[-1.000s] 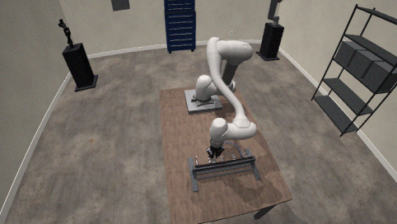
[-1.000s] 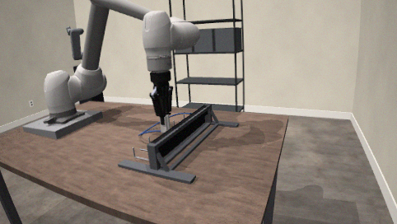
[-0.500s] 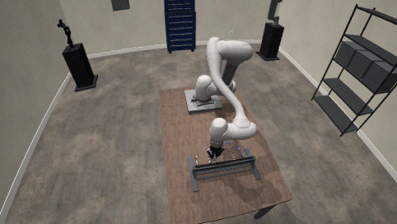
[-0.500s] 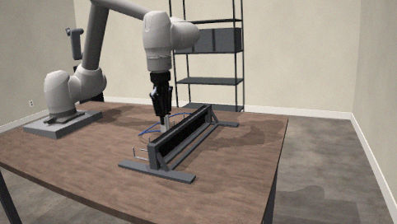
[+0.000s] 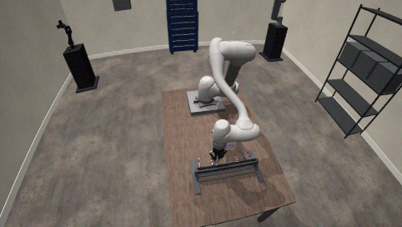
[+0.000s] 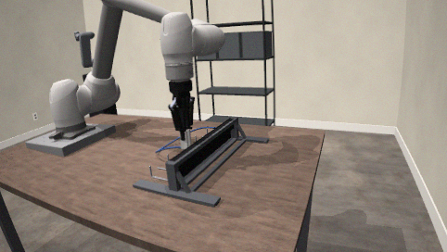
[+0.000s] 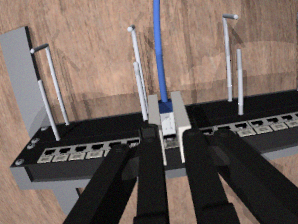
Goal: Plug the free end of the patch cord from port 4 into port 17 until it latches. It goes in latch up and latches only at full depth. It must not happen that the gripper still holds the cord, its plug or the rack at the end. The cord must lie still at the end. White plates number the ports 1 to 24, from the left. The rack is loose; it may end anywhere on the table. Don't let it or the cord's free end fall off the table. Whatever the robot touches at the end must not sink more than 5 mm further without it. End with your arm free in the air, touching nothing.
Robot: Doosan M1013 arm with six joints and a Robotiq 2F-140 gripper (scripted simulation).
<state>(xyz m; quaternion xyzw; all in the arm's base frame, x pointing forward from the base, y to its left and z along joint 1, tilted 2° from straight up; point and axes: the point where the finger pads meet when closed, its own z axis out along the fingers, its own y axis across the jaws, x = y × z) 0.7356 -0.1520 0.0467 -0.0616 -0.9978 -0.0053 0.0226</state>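
Now: hand 30 mm above the plug and 10 mm short of it.
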